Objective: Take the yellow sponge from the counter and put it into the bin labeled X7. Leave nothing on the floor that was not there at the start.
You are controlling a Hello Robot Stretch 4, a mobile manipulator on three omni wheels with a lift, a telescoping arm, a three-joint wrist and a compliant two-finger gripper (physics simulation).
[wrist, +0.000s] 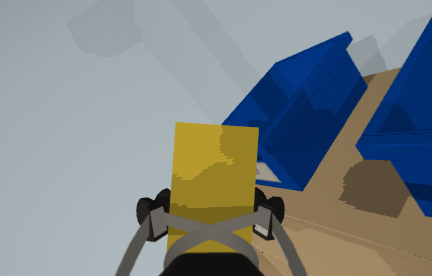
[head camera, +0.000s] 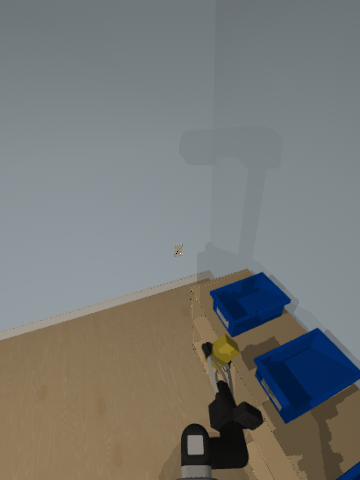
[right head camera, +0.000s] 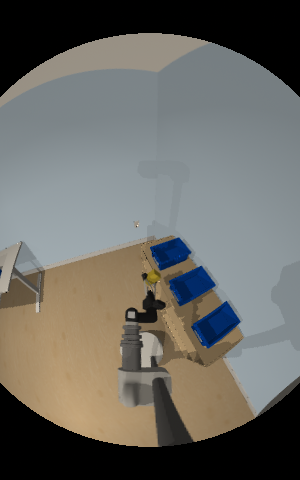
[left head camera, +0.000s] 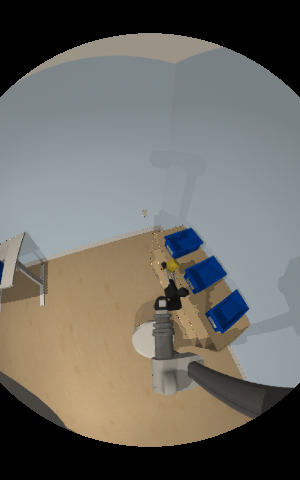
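Seen in the pictures: gripper, between the fingertips: [wrist: 210, 204] [head camera: 215, 349] [right head camera: 148, 276] [left head camera: 167, 264]; robot's base, origin of its link: [right head camera: 142, 349] [left head camera: 152, 338].
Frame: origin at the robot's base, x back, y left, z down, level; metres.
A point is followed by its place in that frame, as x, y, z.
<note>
My gripper [head camera: 218, 356] {-0.520, -0.084, -0.752} [left head camera: 168, 267] {-0.520, -0.084, -0.752} [right head camera: 149, 279] {-0.520, -0.084, -0.752} [wrist: 210, 204] {-0.520, -0.084, -0.752} is shut on the yellow sponge [head camera: 226, 349] {-0.488, -0.112, -0.810} [left head camera: 172, 265] {-0.486, -0.108, -0.805} [right head camera: 154, 277] {-0.484, -0.118, -0.798} [wrist: 215, 160] {-0.483, -0.116, -0.796}, with one finger on each side. In the head view the sponge shows near the shelf unit's front edge, beside the far bin's front. The far blue bin [head camera: 250, 302] {-0.853, -0.304, -0.585} [left head camera: 183, 242] {-0.852, -0.306, -0.585} [right head camera: 170, 253] {-0.844, -0.294, -0.585} [wrist: 320, 125] {-0.709, -0.282, -0.625} is open at the top. Its white label is partly hidden by the sponge in the wrist view. The middle blue bin [head camera: 310, 372] {-0.504, -0.453, -0.585} [left head camera: 205, 275] {-0.492, -0.441, -0.585} [right head camera: 192, 286] {-0.494, -0.433, -0.585} stands to its right. I cannot read any label; which bin is X7 cannot be told.
A third blue bin [head camera: 352, 472] {-0.199, -0.399, -0.702} [left head camera: 227, 311] {-0.148, -0.572, -0.585} [right head camera: 216, 324] {-0.149, -0.566, -0.585} stands at the near end of the wooden shelf unit [left head camera: 235, 330] {0.031, -0.619, -0.582} [right head camera: 217, 351] {0.063, -0.542, -0.582} [wrist: 320, 200] {-0.624, -0.185, -0.582}. Walls meet behind the unit's far end. A white table [left head camera: 13, 250] {-0.632, 1.645, -0.692} [right head camera: 11, 257] {-0.647, 1.640, -0.692} stands at the far left.
</note>
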